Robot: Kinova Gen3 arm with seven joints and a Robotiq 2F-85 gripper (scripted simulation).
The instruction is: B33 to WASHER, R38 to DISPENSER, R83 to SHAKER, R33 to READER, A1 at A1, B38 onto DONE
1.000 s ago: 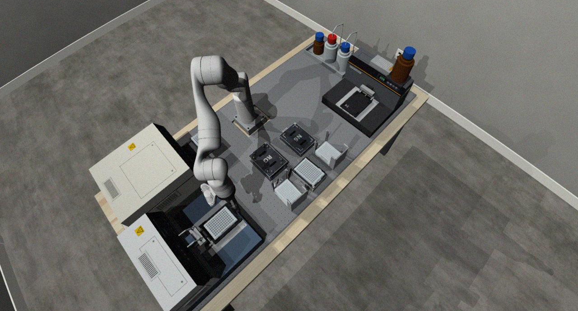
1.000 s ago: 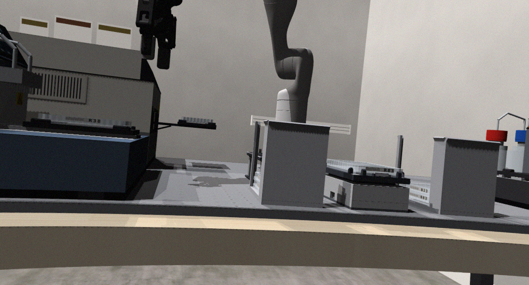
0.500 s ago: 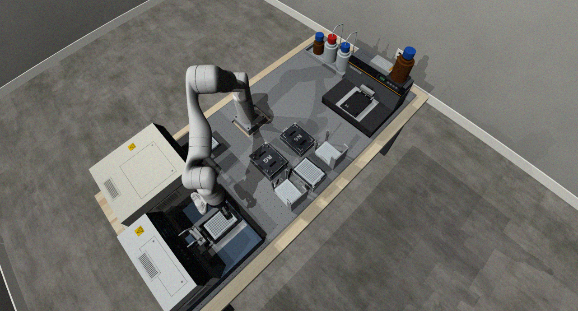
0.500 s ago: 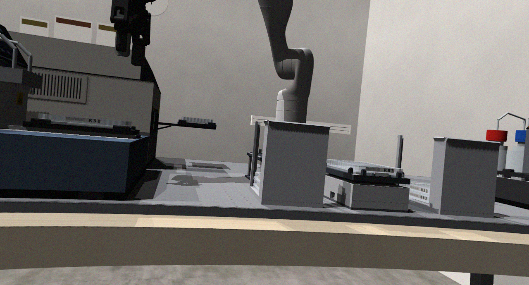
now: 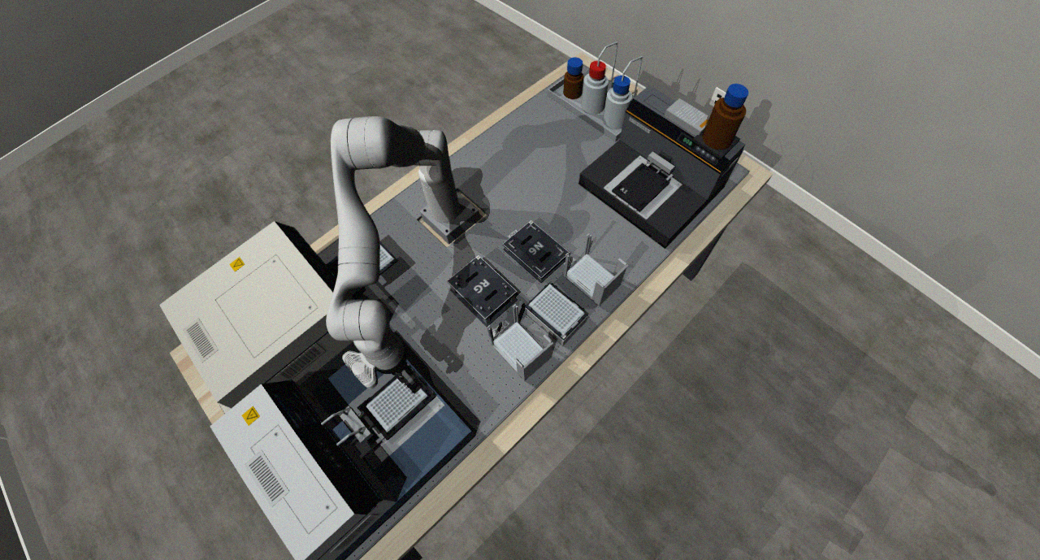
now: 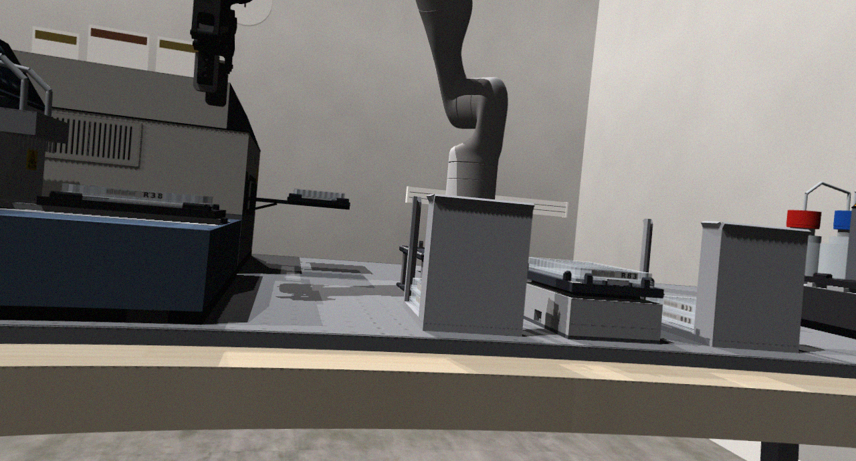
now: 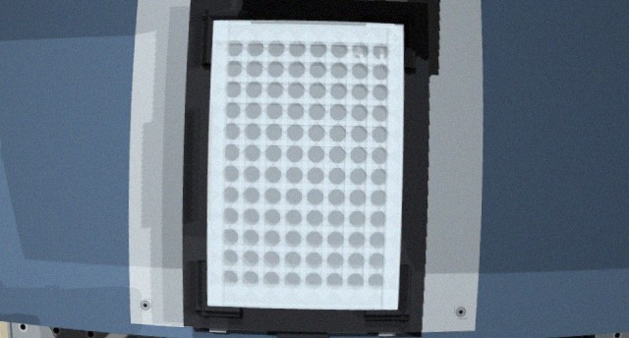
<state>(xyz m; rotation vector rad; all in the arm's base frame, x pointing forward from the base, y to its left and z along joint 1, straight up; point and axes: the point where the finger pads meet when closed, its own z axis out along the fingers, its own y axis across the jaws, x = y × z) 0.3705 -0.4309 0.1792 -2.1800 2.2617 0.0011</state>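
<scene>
The plate R38 is 60 mm to the right of my hand and 120 mm below it. Also, from my hand: washer manifold: 10 mm behind, 160 mm to the right, 60 mm below; RG nest: 90 mm behind, 320 mm to the left, 160 mm below; plate B38: 110 mm ahead, 270 mm to the left, 190 mm below.
</scene>
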